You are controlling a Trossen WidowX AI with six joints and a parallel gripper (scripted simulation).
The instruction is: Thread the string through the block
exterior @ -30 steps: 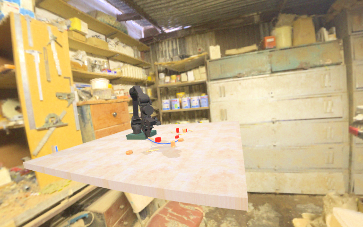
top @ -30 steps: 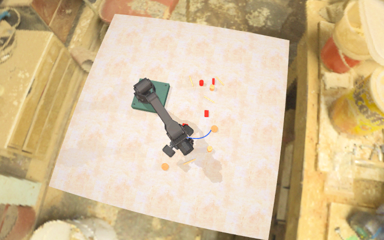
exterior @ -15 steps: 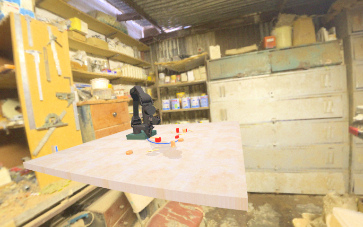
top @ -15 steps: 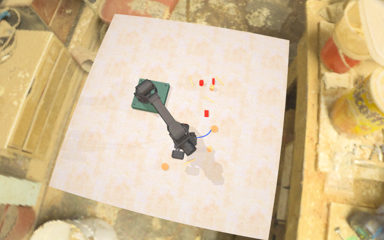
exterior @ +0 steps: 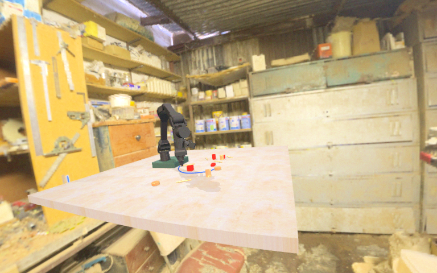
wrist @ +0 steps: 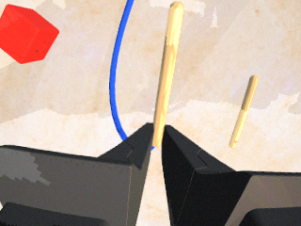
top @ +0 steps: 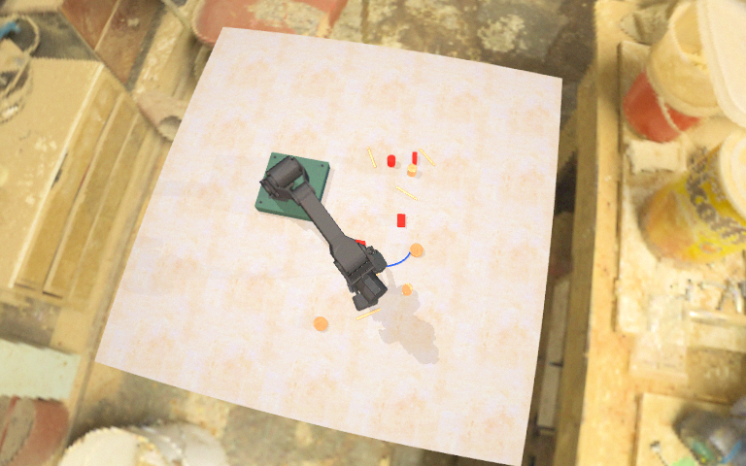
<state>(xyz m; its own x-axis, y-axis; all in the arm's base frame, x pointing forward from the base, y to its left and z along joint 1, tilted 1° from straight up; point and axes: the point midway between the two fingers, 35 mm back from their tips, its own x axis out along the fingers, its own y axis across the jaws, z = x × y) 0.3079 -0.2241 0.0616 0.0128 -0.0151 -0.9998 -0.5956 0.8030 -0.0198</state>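
Right now my gripper tip is 1 cm short of the thin wooden stick and 1 cm to the right of it. From my gripper tip the other things lie so: red block: 3 cm behind, 12 cm to the left, 4 cm below; then flat disc: 8 cm behind, 13 cm to the right, 5 cm below; then round wooden button: 14 cm ahead, 15 cm to the left, 5 cm below.
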